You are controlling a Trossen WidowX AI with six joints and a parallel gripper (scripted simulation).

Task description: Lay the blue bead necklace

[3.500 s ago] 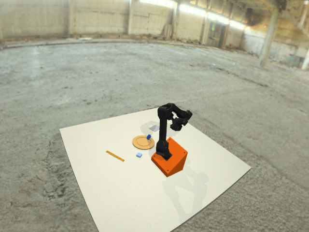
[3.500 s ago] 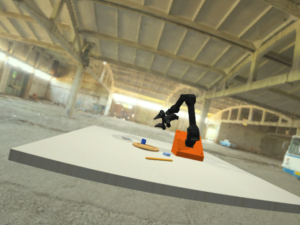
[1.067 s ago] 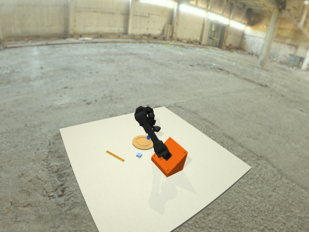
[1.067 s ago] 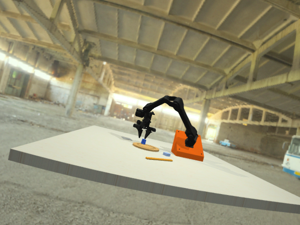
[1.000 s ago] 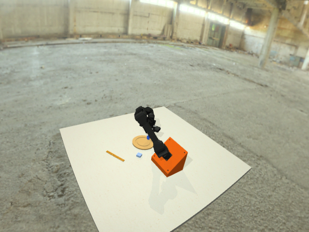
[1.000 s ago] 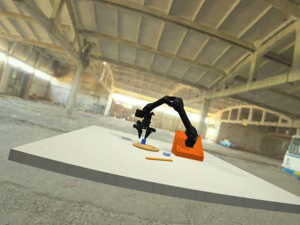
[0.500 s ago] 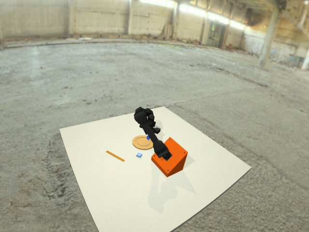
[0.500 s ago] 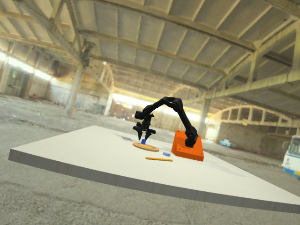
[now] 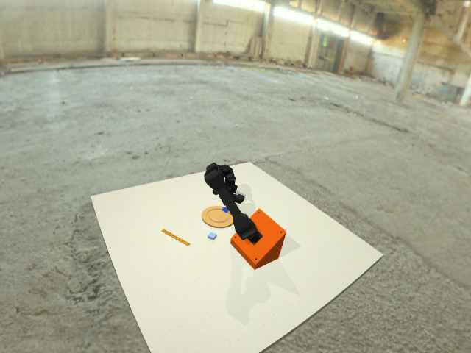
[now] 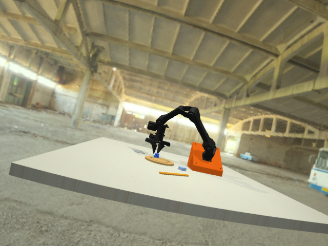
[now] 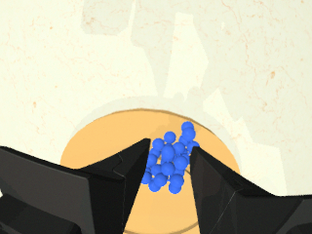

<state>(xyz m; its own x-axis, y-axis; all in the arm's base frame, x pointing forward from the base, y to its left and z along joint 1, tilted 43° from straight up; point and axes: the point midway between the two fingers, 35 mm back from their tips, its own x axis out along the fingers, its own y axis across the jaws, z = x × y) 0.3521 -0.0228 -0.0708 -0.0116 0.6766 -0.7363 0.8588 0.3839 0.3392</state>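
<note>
The round tan bead board lies 80 mm to the left of my gripper tip, 30 mm behind it and 20 mm below it. Round my gripper tip: flat grey tile (150 mm to the right, 120 mm ahead, 30 mm below); small light-blue block (200 mm to the left, 170 mm behind, 30 mm below).
</note>
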